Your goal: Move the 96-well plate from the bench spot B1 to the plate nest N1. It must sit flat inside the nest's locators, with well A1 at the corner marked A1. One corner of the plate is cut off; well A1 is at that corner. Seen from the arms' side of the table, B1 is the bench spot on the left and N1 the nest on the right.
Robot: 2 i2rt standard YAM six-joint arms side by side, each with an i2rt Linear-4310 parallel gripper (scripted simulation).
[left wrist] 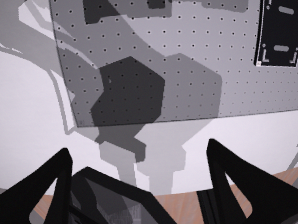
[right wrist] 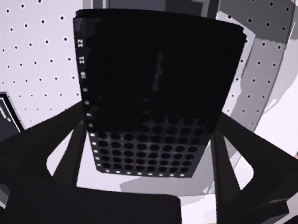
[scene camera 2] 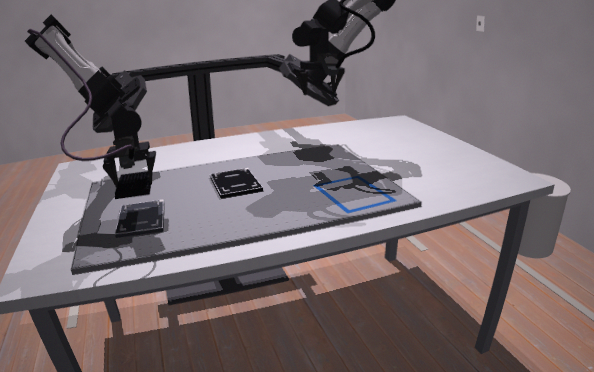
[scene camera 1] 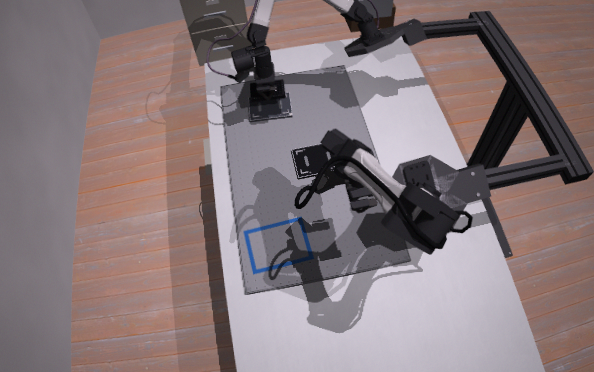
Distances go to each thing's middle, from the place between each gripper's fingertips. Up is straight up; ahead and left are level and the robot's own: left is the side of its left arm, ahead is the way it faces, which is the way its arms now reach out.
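The black 96-well plate (scene camera 2: 133, 184) is right at my right hand, and going by their middles it's the nearest to my right hand of the things named here. My right hand is 100 mm above the nest N1 (scene camera 2: 153, 213).
Counted from my left hand (scene camera 2: 319, 93), the nest N1 is 550 mm to the right, 210 mm ahead and 230 mm below. The black 96-well plate is 210 mm ahead of my left hand too, and it's 560 mm to the right of that hand and 140 mm below it.
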